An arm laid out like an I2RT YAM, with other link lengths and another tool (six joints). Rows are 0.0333 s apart.
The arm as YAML. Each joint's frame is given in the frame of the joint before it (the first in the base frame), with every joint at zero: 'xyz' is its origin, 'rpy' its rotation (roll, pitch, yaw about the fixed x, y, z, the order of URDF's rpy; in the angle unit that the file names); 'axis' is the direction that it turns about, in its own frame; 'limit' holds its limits. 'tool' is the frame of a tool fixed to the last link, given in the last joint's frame.
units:
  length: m
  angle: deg
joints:
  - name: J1
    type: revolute
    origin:
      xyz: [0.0, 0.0, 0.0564]
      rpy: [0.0, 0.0, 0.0]
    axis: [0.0, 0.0, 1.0]
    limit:
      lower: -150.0
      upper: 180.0
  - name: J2
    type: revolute
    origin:
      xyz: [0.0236, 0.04, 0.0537]
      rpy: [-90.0, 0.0, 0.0]
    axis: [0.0, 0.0, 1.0]
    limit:
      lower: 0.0
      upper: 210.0
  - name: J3
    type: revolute
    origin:
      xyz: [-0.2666, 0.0, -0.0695]
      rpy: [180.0, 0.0, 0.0]
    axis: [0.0, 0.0, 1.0]
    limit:
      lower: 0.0
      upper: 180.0
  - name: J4
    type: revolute
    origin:
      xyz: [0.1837, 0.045, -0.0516]
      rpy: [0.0, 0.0, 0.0]
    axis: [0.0, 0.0, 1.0]
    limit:
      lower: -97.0
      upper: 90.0
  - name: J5
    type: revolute
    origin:
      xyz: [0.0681, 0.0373, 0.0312]
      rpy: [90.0, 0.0, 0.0]
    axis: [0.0, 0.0, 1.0]
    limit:
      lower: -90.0
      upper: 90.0
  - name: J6
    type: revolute
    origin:
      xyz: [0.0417, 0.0, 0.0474]
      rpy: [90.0, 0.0, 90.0]
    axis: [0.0, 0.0, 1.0]
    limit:
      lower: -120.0
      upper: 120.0
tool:
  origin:
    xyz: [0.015, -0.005, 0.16]
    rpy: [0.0, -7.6, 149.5]
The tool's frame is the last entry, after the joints.
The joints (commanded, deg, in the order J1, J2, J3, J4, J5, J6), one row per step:
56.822 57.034 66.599 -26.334 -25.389 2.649
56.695 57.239 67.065 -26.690 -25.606 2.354
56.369 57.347 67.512 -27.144 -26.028 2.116
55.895 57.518 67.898 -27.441 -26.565 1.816
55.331 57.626 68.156 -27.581 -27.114 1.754
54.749 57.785 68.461 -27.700 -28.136 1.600
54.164 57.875 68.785 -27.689 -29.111 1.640
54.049 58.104 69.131 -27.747 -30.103 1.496
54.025 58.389 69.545 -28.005 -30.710 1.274
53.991 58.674 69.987 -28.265 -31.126 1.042
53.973 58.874 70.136 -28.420 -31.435 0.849
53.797 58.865 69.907 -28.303 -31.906 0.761
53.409 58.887 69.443 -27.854 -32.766 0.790
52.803 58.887 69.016 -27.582 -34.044 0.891
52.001 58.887 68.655 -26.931 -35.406 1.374
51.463 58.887 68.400 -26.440 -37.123 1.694
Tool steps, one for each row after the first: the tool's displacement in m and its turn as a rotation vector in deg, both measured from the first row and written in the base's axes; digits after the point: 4 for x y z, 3 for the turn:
0.0001 0.0002 0.0011 -0.079 -0.178 0.158
0.0001 -0.0002 0.0021 -0.133 -0.240 0.298
0.0007 -0.0005 0.0031 -0.147 -0.352 0.416
0.0018 -0.0009 0.0041 -0.054 -0.285 0.393
0.0014 -0.0009 0.0055 0.125 -0.203 0.828
0.0012 -0.0010 0.0079 0.494 -0.079 1.164
-0.0012 0.0002 0.0095 0.698 -0.019 2.035
-0.0027 0.0012 0.0104 0.680 -0.012 2.647
-0.0035 0.0020 0.0114 0.651 -0.074 3.070
-0.0042 0.0027 0.0110 0.527 -0.061 3.396
-0.0049 0.0027 0.0102 0.523 0.029 3.691
-0.0055 0.0031 0.0090 0.655 0.282 4.116
-0.0066 0.0030 0.0078 0.780 0.777 4.702
-0.0068 0.0029 0.0084 1.293 1.372 5.081
-0.0096 0.0032 0.0095 1.806 1.921 6.109

